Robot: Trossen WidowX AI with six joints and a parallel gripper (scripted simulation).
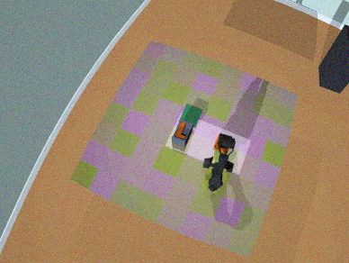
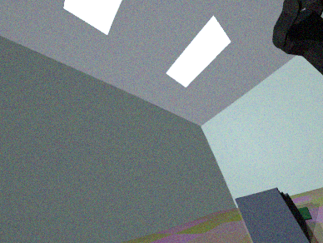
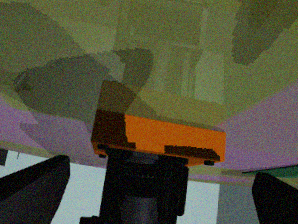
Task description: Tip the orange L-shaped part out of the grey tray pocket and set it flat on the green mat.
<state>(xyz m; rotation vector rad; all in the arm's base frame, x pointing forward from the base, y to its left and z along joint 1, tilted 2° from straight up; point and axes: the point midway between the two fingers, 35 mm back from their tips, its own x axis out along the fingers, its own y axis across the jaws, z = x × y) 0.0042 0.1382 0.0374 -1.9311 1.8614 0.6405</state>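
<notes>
Now: gripper tip 28 cm short of the orange L-shaped part, 10 cm to the left of it and 1 cm below it. The rest, counted from my gripper tip: green mat (26 cm to the right, 26 cm ahead, 6 cm below).
</notes>
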